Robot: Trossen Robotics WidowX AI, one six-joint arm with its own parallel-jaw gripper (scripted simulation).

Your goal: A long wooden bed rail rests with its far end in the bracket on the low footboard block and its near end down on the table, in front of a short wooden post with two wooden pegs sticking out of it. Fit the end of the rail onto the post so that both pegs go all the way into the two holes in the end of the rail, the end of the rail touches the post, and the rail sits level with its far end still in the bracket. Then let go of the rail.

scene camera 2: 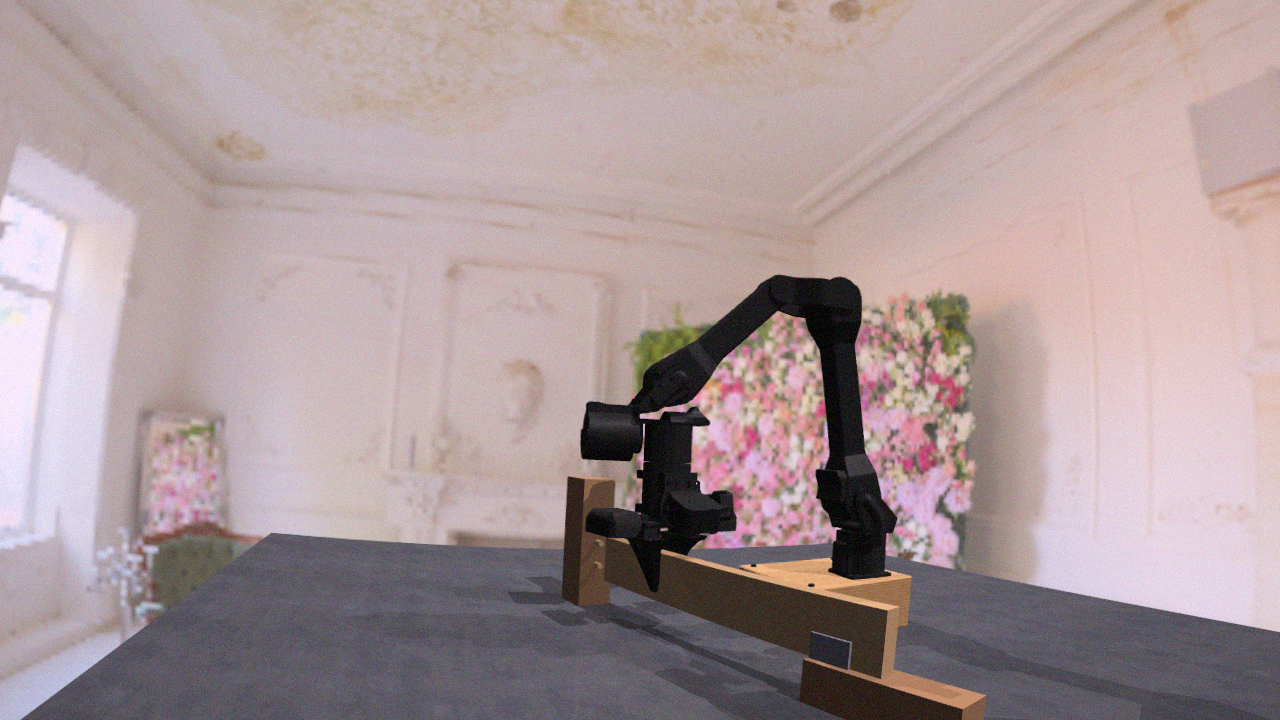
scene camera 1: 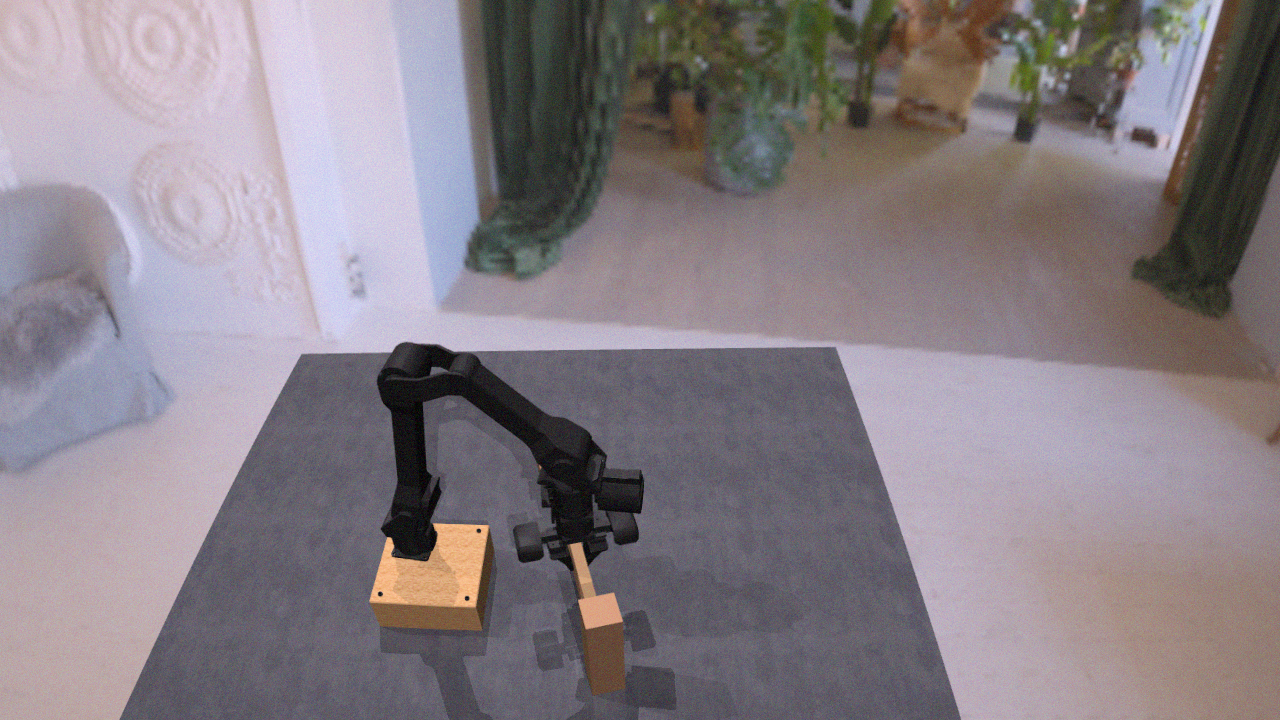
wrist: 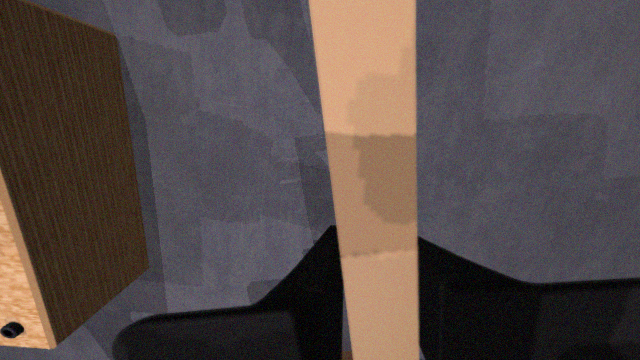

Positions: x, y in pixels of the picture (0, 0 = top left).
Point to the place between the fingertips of my gripper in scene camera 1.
578, 567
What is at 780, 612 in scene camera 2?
A wooden bed rail.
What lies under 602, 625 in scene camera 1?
A wooden post.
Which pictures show my gripper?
Scene camera 2, scene camera 1 and the wrist view: all of them.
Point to a wooden bed rail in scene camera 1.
At 582, 577
